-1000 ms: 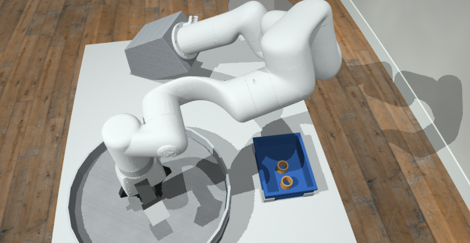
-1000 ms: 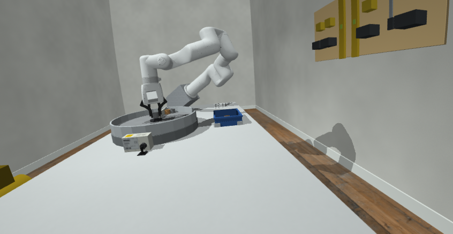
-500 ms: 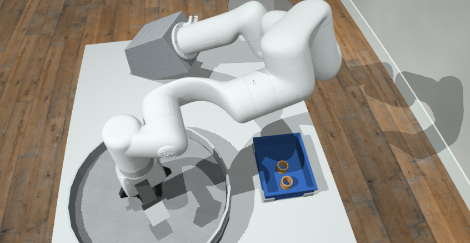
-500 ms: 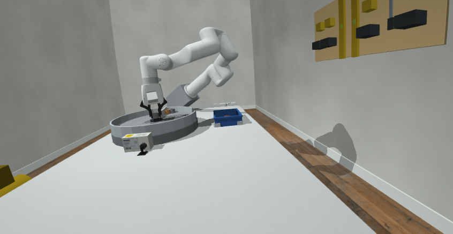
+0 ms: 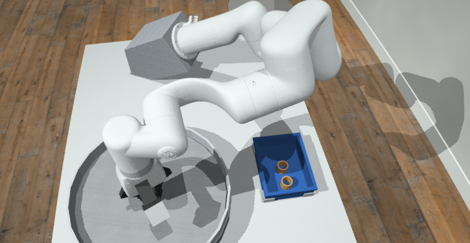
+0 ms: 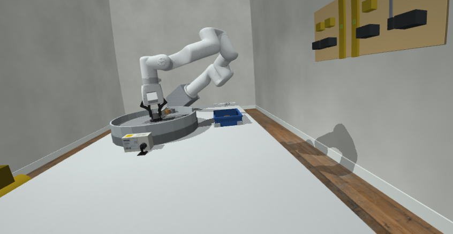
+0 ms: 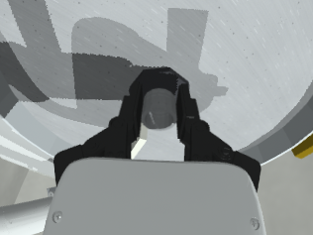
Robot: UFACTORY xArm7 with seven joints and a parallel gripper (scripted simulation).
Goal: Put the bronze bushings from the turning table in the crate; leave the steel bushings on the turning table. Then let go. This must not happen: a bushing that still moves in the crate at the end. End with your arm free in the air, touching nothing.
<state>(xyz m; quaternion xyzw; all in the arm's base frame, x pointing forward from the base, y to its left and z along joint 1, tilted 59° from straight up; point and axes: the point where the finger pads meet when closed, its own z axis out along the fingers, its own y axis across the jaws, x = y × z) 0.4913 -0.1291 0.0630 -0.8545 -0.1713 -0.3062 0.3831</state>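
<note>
The turning table is 10 mm behind my hand, 10 mm to the right of it and 40 mm below it. Round my hand: blue crate 130 mm behind, 350 mm to the left, 70 mm below.
</note>
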